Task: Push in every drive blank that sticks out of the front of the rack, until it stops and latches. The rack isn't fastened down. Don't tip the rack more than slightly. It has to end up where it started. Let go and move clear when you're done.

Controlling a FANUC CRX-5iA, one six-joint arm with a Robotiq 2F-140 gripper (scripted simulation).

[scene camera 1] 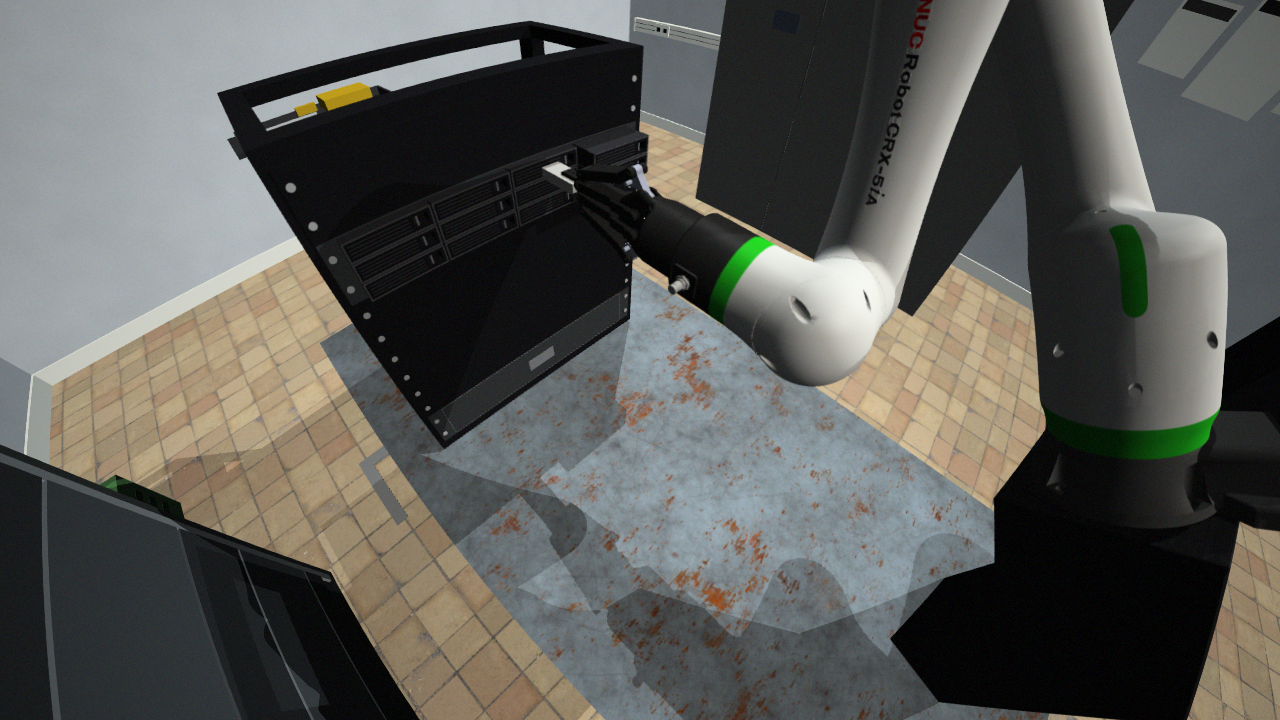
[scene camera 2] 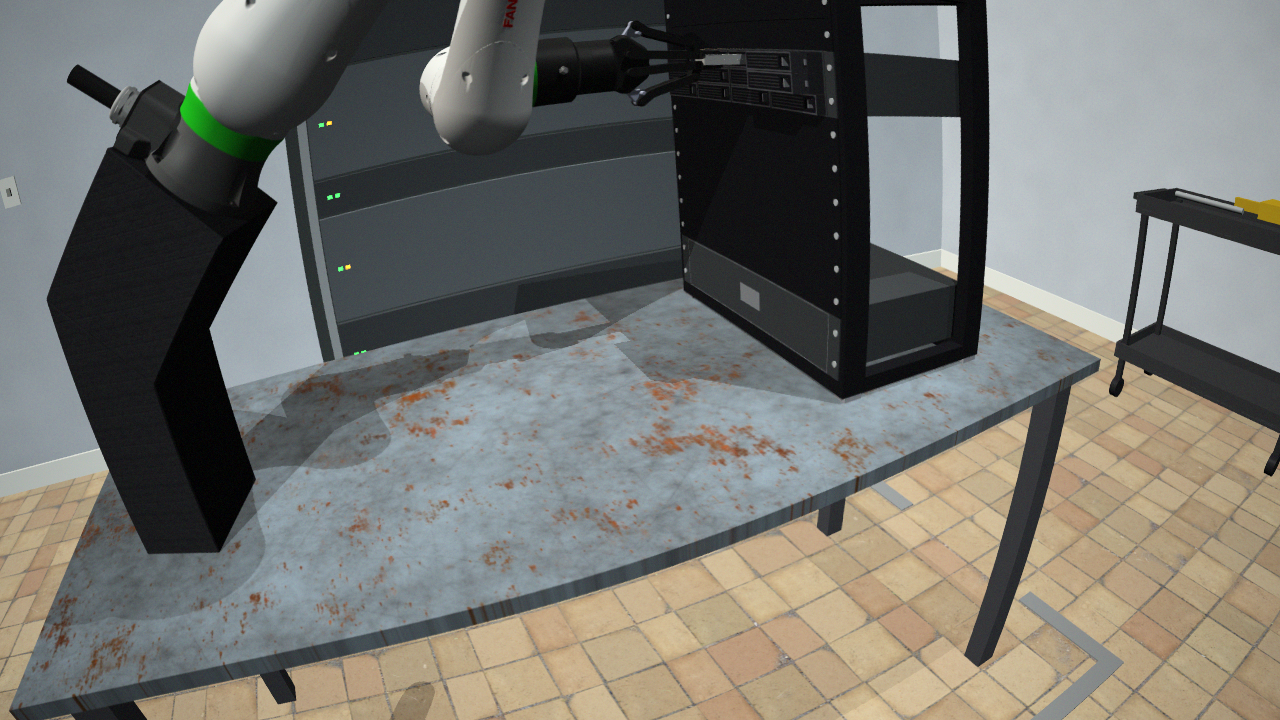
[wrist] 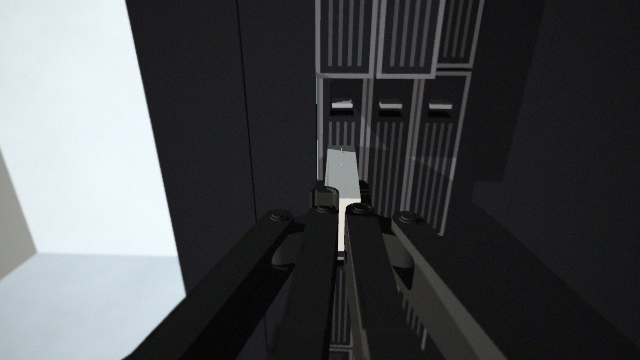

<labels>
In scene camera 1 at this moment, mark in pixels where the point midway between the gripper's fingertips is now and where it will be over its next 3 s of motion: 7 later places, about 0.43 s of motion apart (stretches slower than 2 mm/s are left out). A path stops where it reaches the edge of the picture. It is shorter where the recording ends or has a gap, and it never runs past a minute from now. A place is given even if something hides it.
My gripper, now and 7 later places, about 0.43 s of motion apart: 550, 169; 548, 168; 546, 167; 549, 169; 573, 182; 584, 188; 590, 189; 614, 194
</labels>
